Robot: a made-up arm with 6 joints.
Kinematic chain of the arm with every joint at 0, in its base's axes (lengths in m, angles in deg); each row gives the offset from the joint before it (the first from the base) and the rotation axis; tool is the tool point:
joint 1: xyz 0 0 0.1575 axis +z
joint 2: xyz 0 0 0 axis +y
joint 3: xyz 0 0 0.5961 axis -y
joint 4: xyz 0 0 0 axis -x
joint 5: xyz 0.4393 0 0 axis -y
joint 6: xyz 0 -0.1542 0 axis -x
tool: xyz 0 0 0
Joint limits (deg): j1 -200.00..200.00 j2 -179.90..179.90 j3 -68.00..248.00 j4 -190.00..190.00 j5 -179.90..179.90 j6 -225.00..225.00
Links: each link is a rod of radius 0.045 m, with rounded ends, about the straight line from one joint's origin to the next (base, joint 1, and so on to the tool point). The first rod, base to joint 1, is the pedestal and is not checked.
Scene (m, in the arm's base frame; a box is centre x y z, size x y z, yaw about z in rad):
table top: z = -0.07
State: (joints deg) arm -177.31 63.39 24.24 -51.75 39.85 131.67
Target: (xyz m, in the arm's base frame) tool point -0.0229 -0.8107 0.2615
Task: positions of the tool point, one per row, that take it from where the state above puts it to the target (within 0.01 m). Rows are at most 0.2 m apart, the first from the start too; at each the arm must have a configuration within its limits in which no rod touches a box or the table.
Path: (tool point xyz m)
1: -0.7967 -0.1272 0.0820
2: -0.7494 -0.3073 0.1113
3: -0.6610 -0.4717 0.1407
4: -0.5365 -0.6113 0.1706
5: -0.3827 -0.7179 0.2006
6: -0.2081 -0.7857 0.2310
7: -0.0230 -0.8107 0.2615

